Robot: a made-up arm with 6 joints. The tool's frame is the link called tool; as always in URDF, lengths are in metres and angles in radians.
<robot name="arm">
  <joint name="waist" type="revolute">
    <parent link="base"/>
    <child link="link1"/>
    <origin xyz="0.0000 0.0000 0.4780" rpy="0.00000 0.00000 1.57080"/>
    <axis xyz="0 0 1"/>
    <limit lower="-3.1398" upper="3.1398" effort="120" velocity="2.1"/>
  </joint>
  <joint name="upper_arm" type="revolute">
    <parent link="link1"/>
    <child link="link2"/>
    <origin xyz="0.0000 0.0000 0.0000" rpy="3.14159 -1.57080 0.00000"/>
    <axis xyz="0 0 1"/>
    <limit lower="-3.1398" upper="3.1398" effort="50" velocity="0.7"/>
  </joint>
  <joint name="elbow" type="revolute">
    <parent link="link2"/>
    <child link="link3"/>
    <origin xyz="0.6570 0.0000 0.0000" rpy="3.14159 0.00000 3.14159"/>
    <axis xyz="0 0 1"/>
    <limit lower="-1.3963" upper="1.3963" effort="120" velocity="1.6"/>
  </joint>
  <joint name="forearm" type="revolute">
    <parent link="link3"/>
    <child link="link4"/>
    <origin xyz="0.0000 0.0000 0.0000" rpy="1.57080 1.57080 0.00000"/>
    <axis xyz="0 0 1"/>
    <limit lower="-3.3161" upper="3.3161" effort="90" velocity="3"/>
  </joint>
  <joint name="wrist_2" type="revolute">
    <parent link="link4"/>
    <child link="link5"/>
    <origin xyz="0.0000 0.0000 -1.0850" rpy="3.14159 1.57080 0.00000"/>
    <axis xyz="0 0 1"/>
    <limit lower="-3.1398" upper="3.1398" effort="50" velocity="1.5"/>
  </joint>
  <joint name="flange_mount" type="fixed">
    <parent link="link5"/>
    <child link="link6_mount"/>
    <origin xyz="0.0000 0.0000 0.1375" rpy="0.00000 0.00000 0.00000"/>
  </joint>
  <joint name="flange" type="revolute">
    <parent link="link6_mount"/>
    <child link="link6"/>
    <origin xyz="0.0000 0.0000 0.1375" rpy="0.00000 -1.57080 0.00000"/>
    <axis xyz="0 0 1"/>
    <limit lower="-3.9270" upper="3.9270" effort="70" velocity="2.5"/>
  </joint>
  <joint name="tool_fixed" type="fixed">
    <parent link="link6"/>
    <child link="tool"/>
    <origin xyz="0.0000 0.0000 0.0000" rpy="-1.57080 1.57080 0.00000"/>
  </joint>
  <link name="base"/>
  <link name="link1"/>
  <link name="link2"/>
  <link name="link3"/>
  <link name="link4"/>
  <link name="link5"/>
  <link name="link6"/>
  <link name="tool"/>
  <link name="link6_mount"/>
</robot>
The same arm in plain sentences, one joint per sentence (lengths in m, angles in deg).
The arm has six revolute joints in a row. What follows holds with every joint at zero, and every direction is one of the base frame's.
Joint 1 sits 0.478 m along +z from the base frame's origin and rotates about +z, from -179.9 to 179.9 deg.
Joint 2 sits at the same point as joint 1 and rotates about +y, from -179.9 to 179.9 deg.
Joint 3 sits 0.657 m along +z from joint 2 and rotates about -y, from -80 to 80 deg.
Joint 4 sits at the same point as joint 3 and rotates about -x, from -190 to 190 deg.
Joint 5 sits 1.085 m along +x from joint 4 and rotates about -y, from -179.9 to 179.9 deg.
Joint 6 sits 0.275 m along -y from joint 5 and rotates about -x, from -225 to 225 deg.
The tool frame, which is the frame that the pose is given for, sits at the same point as joint 6; its axes are the base frame's turned by roll 0, pitch 0 and yaw 0 deg (as in URDF: about the fixed x, then y, then z).

